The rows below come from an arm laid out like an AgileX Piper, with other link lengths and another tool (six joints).
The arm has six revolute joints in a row. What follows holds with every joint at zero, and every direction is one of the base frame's.
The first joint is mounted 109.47 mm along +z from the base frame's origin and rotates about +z.
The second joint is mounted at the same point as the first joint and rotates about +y.
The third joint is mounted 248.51 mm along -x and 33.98 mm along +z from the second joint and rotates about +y.
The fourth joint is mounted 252.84 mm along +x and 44.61 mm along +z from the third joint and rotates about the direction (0.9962, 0, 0.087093).
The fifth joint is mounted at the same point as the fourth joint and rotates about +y.
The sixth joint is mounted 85.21 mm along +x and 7.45 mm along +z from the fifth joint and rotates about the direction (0.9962, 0, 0.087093).
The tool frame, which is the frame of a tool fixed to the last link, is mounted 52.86 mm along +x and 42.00 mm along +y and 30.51 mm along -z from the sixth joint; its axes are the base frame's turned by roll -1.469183, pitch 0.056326 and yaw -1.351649 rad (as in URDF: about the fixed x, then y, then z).
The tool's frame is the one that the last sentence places.
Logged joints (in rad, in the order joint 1, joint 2, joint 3, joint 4, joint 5, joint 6), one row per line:
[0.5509 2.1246 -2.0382 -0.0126 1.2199 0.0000]
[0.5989 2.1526 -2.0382 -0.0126 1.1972 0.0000]
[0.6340 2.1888 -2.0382 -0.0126 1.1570 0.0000]
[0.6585 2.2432 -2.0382 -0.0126 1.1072 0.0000]
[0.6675 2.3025 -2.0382 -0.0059 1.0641 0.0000]
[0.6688 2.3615 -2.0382 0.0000 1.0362 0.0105]
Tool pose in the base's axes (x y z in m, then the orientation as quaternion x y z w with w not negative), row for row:
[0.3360 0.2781 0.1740 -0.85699 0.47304 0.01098 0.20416]
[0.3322 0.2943 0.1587 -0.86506 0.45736 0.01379 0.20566]
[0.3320 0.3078 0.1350 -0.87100 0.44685 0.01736 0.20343]
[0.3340 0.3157 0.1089 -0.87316 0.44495 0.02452 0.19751]
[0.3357 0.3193 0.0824 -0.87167 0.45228 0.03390 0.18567]
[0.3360 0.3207 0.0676 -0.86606 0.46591 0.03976 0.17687]
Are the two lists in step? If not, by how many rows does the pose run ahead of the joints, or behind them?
The pose runs 1 row ahead of the joints: the pose in row i belongs to the joints in row i + 1.
